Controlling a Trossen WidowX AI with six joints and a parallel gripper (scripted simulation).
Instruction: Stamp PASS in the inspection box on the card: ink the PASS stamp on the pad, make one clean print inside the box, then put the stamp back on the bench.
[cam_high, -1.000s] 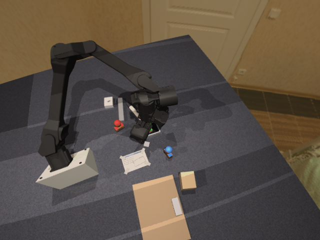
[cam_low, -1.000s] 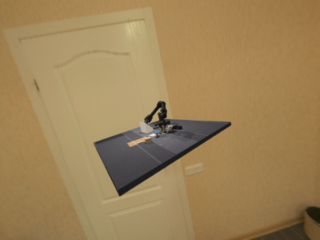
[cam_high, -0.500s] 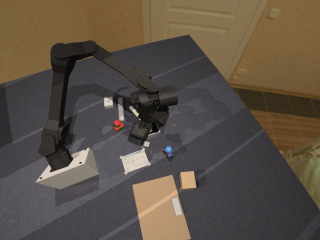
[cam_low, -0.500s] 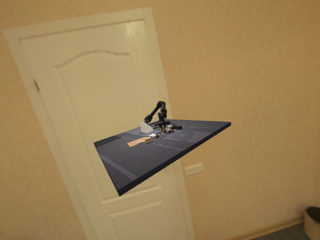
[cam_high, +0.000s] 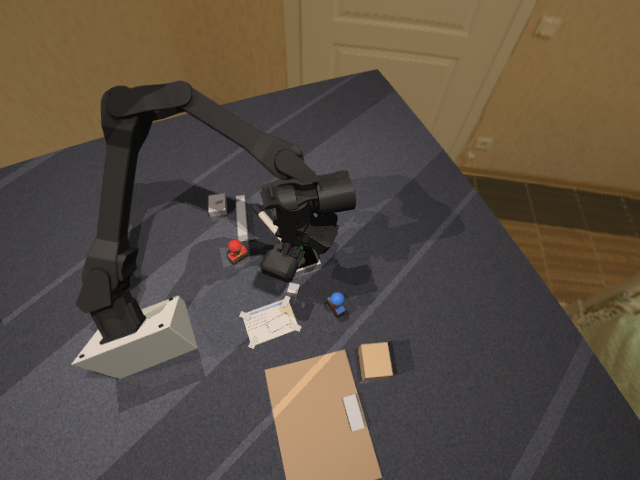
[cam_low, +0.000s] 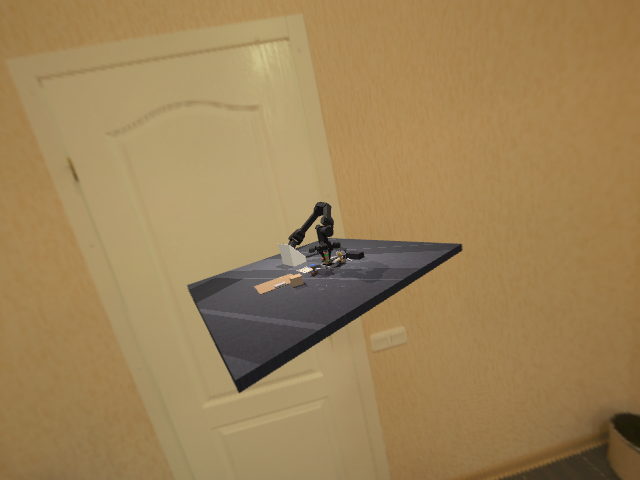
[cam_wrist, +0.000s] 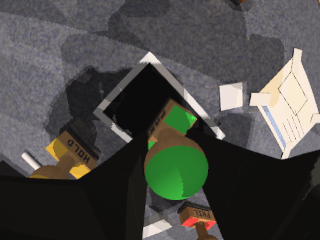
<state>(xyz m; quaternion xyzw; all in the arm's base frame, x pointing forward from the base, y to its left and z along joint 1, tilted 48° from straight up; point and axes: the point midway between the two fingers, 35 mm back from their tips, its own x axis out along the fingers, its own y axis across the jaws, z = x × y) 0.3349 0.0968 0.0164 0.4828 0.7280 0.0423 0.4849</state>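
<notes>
The green-knobbed stamp lies right at my gripper tip. From my gripper tip the other things lie so: yellow stamp: 30 mm ahead, 80 mm to the left, 20 mm below; ink pad: 30 mm below; red stamp: 120 mm behind, 50 mm to the left, 20 mm below.
</notes>
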